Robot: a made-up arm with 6 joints. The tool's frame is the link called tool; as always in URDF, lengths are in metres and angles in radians. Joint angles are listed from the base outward. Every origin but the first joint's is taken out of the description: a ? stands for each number. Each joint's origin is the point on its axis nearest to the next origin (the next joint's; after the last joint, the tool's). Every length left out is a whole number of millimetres.
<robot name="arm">
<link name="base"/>
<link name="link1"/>
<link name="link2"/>
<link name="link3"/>
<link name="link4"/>
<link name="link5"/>
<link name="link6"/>
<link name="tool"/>
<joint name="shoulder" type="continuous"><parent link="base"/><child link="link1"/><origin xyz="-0.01 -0.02 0.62" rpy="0 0 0"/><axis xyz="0 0 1"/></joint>
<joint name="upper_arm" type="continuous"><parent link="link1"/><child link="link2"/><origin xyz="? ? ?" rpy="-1.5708 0 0"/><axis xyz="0 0 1"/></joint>
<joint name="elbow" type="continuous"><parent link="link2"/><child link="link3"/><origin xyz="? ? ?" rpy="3.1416 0 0"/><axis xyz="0 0 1"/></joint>
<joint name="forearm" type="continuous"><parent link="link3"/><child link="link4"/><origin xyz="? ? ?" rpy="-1.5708 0 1.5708"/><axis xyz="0 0 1"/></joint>
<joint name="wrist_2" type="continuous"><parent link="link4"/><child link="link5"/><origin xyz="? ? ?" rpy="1.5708 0 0"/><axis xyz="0 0 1"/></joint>
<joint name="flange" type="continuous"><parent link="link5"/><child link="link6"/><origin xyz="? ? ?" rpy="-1.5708 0 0"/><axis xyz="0 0 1"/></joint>
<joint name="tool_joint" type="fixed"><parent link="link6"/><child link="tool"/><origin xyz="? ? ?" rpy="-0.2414 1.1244 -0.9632"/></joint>
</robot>
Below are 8 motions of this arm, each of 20 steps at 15 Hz.
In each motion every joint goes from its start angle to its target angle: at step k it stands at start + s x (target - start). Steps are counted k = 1, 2, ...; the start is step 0. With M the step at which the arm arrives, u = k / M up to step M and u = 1 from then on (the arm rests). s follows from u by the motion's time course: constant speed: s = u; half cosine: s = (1 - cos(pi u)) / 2; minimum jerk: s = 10 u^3 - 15 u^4 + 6 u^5.
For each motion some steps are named. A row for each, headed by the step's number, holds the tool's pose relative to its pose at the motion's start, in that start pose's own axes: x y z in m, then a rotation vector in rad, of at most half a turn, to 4 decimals.
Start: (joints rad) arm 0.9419 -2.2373 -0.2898 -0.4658 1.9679 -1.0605
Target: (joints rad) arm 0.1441 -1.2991 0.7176 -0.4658 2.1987 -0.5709
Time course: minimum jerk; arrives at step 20
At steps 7, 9, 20:
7: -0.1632 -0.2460 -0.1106 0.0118 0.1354 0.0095
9: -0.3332 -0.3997 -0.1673 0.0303 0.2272 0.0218
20: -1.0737 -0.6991 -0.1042 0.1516 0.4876 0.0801

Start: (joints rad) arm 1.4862 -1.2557 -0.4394 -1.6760 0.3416 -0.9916
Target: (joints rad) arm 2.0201 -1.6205 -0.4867 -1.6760 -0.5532 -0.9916
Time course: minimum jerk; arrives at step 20
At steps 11, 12, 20:
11: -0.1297 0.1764 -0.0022 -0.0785 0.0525 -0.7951
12: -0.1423 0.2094 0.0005 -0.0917 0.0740 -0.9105
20: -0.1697 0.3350 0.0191 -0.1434 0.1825 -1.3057

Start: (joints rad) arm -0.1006 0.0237 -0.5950 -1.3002 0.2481 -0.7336
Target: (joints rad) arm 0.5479 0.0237 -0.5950 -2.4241 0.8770 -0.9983
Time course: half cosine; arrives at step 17
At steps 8, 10, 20:
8: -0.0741 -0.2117 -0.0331 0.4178 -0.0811 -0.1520
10: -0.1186 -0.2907 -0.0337 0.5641 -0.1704 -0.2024
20: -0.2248 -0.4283 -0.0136 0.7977 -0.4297 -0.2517

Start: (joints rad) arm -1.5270 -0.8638 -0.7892 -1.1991 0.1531 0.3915
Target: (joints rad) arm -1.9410 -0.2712 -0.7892 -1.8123 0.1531 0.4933
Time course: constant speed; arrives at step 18
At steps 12, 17, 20:
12: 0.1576 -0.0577 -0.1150 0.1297 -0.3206 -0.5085
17: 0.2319 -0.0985 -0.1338 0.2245 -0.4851 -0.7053
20: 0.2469 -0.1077 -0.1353 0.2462 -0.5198 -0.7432

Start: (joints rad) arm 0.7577 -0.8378 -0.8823 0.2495 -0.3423 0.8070
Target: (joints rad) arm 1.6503 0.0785 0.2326 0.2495 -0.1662 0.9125
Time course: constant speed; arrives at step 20
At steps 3, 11, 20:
3: 0.1239 -0.0220 0.1124 0.0012 -0.1017 0.1186
11: 0.4474 0.0944 0.3948 0.0385 -0.3755 0.4253
20: 0.6282 0.5054 0.6624 0.1428 -0.6795 0.7520

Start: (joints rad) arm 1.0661 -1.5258 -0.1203 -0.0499 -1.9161 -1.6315
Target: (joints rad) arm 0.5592 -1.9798 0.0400 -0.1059 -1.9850 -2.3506
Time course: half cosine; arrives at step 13
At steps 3, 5, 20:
3: -0.0125 -0.1001 0.0142 0.1360 0.0294 0.0296
5: -0.0192 -0.2639 0.0201 0.3391 0.0863 0.0804
20: 0.1026 -0.8339 -0.1013 0.9192 0.3809 0.2901

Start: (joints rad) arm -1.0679 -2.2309 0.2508 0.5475 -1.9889 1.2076
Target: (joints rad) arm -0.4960 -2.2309 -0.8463 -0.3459 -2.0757 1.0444
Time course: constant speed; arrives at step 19
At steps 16, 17, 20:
16: 0.8572 0.2398 -0.4228 0.2224 0.5148 1.4117
17: 0.8811 0.2811 -0.4579 0.2400 0.5507 1.5003
20: 0.9152 0.3673 -0.5278 0.2747 0.6254 1.6763

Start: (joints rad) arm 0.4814 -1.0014 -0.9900 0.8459 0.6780 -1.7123
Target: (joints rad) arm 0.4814 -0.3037 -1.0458 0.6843 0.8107 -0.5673
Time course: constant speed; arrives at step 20
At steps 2, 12, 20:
2: 0.0422 -0.0121 0.0073 -0.0804 -0.0118 -0.0173
12: 0.2293 -0.1109 0.0439 -0.4872 -0.0088 -0.1015
20: 0.3417 -0.2267 0.0714 -0.8096 0.0697 -0.1584

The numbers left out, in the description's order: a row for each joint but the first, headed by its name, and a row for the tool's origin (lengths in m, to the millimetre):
upper_arm: -0.01 -0.01 0
elbow: -0.01 -1.02 0
forearm: 0.75 -0.02 0
wrist_2: 0.01 -0.13 0
flange: 0.01 0 0
tool: 0 -0.02 0

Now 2 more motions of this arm.
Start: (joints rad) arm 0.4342 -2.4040 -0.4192 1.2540 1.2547 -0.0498
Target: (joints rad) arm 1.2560 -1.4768 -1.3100 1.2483 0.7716 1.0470
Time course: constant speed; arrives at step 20
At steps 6, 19, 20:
6: -0.3766 -0.0478 -0.2657 0.0927 0.2752 -0.2987
19: -0.7968 0.3846 -0.5030 0.7366 0.5259 -0.2912
20: -0.8024 0.4193 -0.4981 0.7942 0.5004 -0.2578

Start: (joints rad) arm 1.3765 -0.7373 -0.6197 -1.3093 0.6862 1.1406
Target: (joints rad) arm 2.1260 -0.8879 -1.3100 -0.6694 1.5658 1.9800
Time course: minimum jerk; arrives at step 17
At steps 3, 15, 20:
3: -0.0072 -0.0180 -0.0022 -0.0529 -0.0089 0.0294
15: -0.0801 -0.4458 -0.0348 -0.7593 -0.5069 0.8993
20: -0.0795 -0.4521 -0.0356 -0.7606 -0.5187 0.9099

